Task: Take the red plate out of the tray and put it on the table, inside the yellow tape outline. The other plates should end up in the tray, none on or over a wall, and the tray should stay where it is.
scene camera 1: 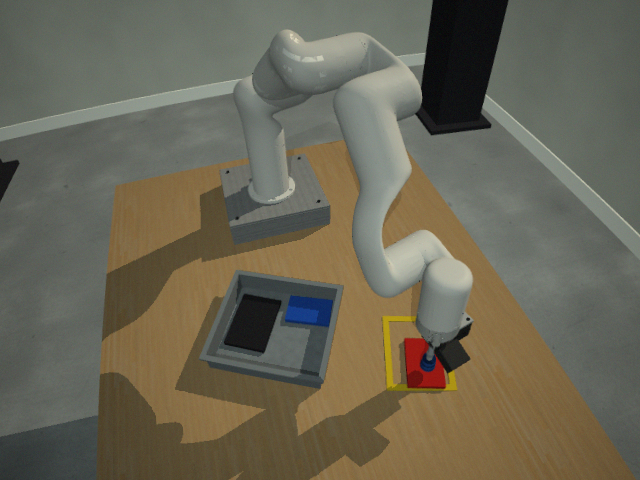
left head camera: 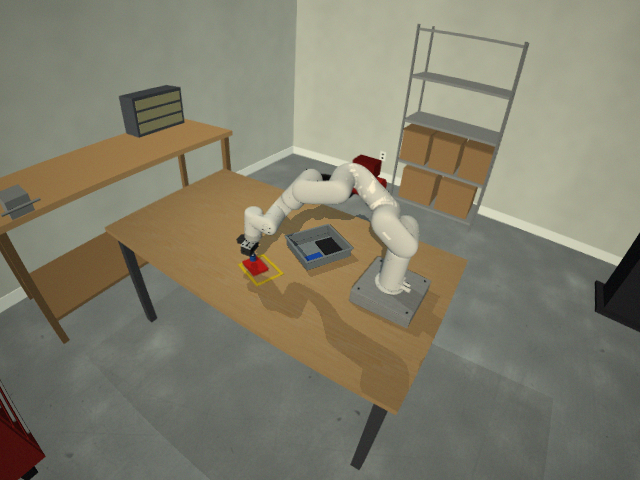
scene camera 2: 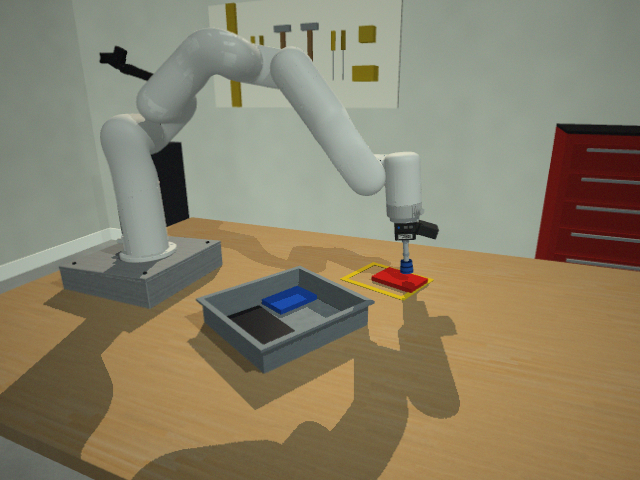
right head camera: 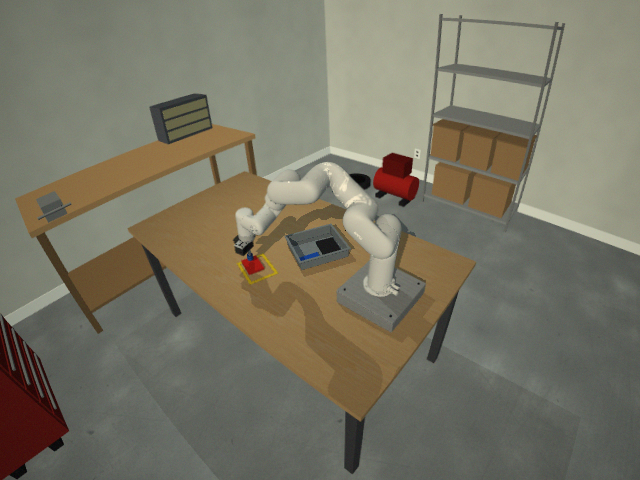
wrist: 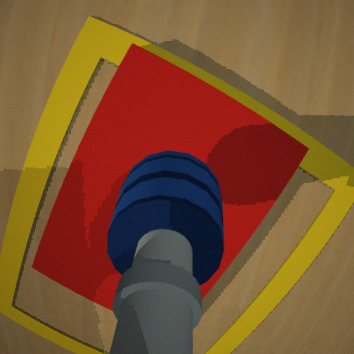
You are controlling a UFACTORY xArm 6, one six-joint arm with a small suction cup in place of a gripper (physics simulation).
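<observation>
The red plate lies flat on the table within the yellow tape outline. One of its edges overlaps the tape strip in the wrist view. My suction gripper hangs a little above the red plate, apart from it, and holds nothing. Its shadow falls on the plate. The blue plate and the black plate lie flat inside the grey tray, clear of its walls.
My arm's grey base block stands on the same table, behind the tray in scene camera 1. A workbench with a drawer box stands beyond the table. A shelf rack stands by the wall.
</observation>
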